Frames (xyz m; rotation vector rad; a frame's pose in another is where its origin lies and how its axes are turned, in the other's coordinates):
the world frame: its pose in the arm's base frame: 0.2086 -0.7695 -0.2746 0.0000 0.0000 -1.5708
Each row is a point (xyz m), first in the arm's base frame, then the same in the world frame.
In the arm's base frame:
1: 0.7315 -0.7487 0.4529
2: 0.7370 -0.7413 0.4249
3: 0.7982 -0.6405 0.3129
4: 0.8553 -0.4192 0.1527
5: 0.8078 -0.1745 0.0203
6: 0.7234 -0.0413 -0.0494
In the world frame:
1: -0.0208 0.5229 0.7275
2: -0.0282 0.5284 0.6995
3: -0.1290 0.5896 0.5875
4: -0.3503 0.6467 0.4273
5: -0.5950 0.5992 0.2949
6: -0.7282 0.5148 0.2252

